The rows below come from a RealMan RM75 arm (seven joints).
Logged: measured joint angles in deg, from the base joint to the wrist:
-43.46, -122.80, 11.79, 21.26, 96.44, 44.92, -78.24
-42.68, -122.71, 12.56, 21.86, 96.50, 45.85, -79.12
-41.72, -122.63, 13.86, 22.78, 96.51, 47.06, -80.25
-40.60, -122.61, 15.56, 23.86, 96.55, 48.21, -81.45
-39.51, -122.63, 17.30, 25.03, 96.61, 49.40, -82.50
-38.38, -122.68, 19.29, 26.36, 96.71, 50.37, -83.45
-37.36, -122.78, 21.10, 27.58, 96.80, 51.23, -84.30
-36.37, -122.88, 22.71, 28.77, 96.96, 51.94, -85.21
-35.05, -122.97, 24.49, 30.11, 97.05, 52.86, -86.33
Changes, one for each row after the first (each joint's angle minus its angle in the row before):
0.78, 0.09, 0.77, 0.60, 0.06, 0.93, -0.88
0.96, 0.08, 1.30, 0.92, 0.01, 1.21, -1.13
1.12, 0.02, 1.70, 1.08, 0.04, 1.15, -1.20
1.09, -0.02, 1.74, 1.17, 0.06, 1.19, -1.05
1.13, -0.05, 1.99, 1.33, 0.10, 0.97, -0.95
1.02, -0.10, 1.81, 1.22, 0.09, 0.86, -0.85
0.99, -0.10, 1.61, 1.19, 0.16, 0.71, -0.91
1.32, -0.09, 1.78, 1.34, 0.09, 0.92, -1.12

